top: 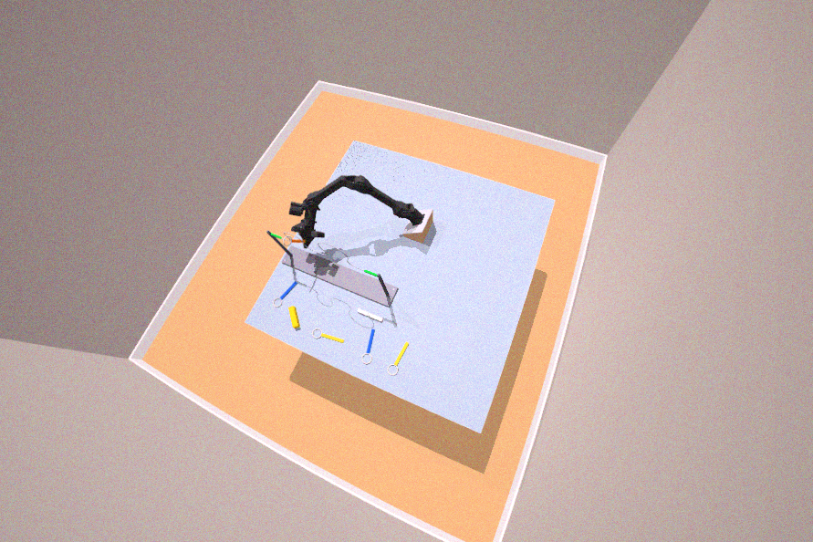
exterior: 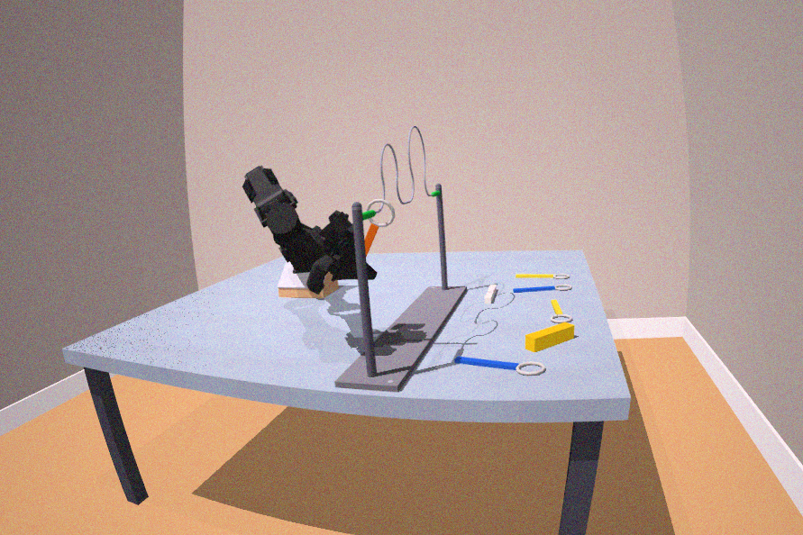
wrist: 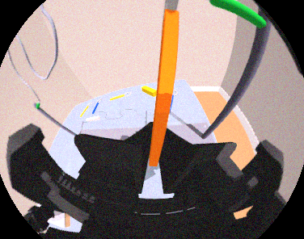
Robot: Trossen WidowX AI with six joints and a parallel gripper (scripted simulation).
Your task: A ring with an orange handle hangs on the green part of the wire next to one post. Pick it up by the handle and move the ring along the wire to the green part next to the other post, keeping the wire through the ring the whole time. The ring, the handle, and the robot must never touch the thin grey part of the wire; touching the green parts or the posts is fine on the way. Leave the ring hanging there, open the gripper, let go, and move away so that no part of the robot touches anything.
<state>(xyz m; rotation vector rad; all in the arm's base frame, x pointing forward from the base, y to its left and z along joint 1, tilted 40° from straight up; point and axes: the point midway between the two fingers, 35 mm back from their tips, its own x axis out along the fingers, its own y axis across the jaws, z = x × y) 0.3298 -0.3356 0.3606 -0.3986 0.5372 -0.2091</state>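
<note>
Right now the ring with orange handle is 8 cm above my gripper tip, 2 cm to the right of it and 1 cm ahead of it. Also, from my gripper tip: yellow block 33 cm ahead, 14 cm below, 3 cm to the left; ring with blue handle 24 cm ahead, 15 cm below, 8 cm to the right; white bar 41 cm to the left, 19 cm ahead, 14 cm below.
</note>
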